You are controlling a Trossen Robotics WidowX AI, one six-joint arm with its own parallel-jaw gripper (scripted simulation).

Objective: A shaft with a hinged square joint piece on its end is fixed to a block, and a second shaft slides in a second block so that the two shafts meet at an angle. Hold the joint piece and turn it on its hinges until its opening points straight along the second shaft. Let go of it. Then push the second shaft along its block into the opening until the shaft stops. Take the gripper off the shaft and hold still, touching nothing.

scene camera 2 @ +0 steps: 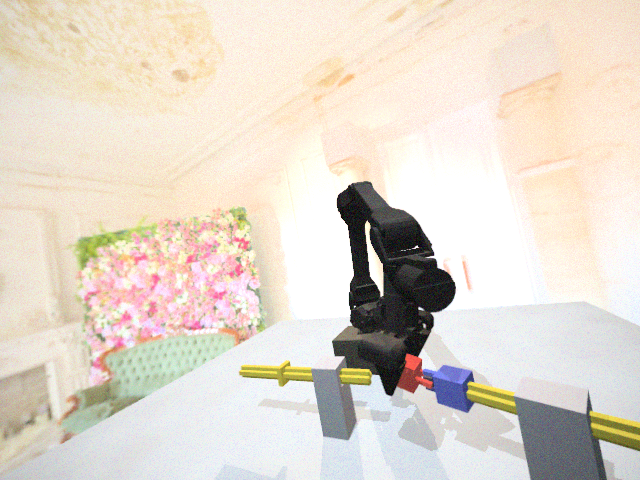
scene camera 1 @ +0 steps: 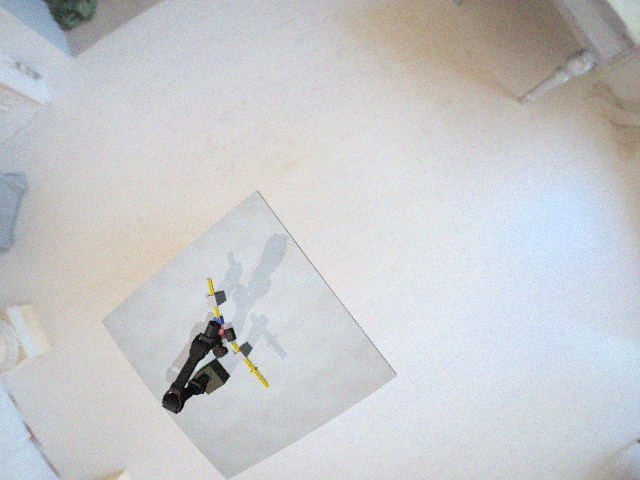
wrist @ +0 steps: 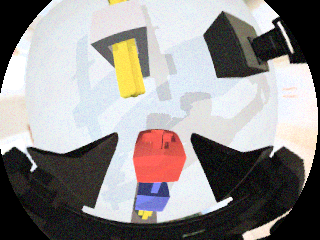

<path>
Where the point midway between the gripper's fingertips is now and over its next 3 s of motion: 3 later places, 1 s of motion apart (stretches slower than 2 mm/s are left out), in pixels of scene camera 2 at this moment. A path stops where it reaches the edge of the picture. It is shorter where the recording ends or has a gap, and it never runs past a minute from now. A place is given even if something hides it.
The gripper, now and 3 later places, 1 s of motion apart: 400, 380; 400, 392; 402, 400; 395, 366
</path>
